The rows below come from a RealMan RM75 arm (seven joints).
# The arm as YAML. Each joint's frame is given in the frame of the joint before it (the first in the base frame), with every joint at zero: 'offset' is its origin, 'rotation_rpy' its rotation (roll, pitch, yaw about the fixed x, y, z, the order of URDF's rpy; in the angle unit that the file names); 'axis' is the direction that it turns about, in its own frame. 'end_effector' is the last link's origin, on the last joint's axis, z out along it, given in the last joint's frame.
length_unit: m
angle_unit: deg
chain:
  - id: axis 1
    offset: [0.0, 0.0, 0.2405]
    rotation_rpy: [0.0, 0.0, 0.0]
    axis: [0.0, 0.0, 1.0]
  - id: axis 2
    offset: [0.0, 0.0, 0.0]
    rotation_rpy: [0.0, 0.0, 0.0]
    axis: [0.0, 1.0, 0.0]
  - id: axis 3
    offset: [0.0, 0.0, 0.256]
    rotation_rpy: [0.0, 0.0, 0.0]
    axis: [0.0, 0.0, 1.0]
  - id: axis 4
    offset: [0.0, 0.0, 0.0]
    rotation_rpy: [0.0, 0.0, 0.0]
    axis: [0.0, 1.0, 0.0]
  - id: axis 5
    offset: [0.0, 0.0, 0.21]
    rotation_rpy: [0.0, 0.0, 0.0]
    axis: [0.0, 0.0, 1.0]
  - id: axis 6
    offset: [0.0, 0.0, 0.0]
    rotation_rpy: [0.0, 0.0, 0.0]
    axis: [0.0, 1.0, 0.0]
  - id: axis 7
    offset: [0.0, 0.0, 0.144]
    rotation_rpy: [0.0, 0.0, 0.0]
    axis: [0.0, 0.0, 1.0]
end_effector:
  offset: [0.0, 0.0, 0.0]
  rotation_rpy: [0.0, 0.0, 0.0]
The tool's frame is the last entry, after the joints.
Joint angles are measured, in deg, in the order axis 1, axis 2, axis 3, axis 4, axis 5, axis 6, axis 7. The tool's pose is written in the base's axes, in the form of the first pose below.
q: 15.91, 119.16, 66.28, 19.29, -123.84, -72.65, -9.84
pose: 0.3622, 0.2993, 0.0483, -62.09, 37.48, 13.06
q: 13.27, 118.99, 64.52, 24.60, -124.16, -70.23, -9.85
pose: 0.3554, 0.2974, 0.0398, -63.55, 40.51, 13.37
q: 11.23, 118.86, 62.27, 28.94, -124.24, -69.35, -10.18
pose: 0.3454, 0.2952, 0.0324, -64.64, 42.38, 14.55
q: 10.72, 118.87, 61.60, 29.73, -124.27, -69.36, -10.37
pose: 0.3434, 0.2937, 0.0302, -65.04, 42.59, 14.67
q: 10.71, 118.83, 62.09, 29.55, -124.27, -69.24, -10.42
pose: 0.3454, 0.2934, 0.0319, -64.71, 42.44, 14.43
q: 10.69, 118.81, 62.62, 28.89, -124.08, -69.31, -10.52
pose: 0.3496, 0.2918, 0.0340, -64.29, 42.06, 13.81
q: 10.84, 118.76, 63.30, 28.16, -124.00, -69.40, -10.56
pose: 0.3533, 0.2911, 0.0368, -63.79, 41.62, 13.38
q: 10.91, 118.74, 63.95, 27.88, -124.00, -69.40, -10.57
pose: 0.3554, 0.2910, 0.0390, -63.20, 41.45, 13.31
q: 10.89, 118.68, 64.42, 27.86, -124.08, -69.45, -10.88
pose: 0.3564, 0.2909, 0.0410, -62.82, 41.03, 13.27
